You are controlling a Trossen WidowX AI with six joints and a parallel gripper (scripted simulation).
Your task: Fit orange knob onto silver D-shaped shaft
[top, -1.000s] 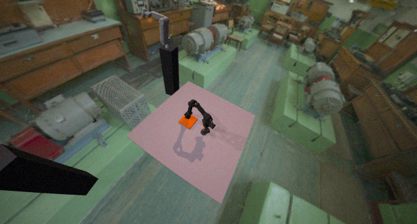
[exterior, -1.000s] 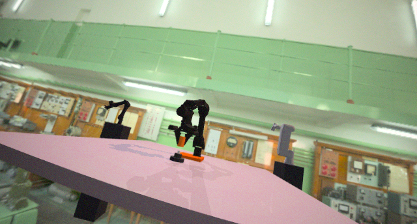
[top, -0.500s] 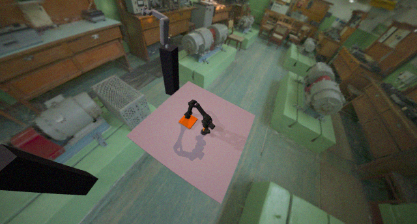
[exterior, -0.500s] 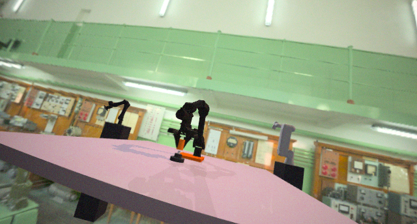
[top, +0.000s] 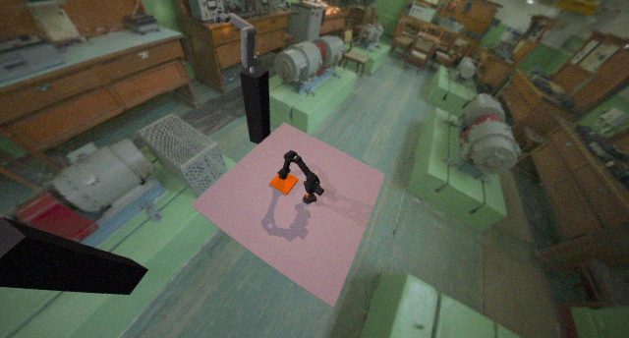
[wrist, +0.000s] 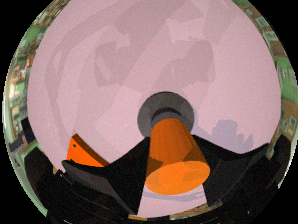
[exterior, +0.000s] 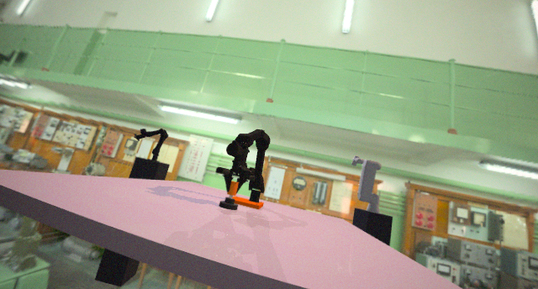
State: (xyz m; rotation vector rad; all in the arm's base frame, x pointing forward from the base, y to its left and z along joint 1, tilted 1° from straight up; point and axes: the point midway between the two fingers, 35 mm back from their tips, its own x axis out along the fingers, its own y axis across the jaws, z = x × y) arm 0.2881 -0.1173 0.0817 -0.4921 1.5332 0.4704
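Now: gripper tip 4 cm above the round pedestal. From my gripper tip the other things lie so: orange knob 3 cm above.
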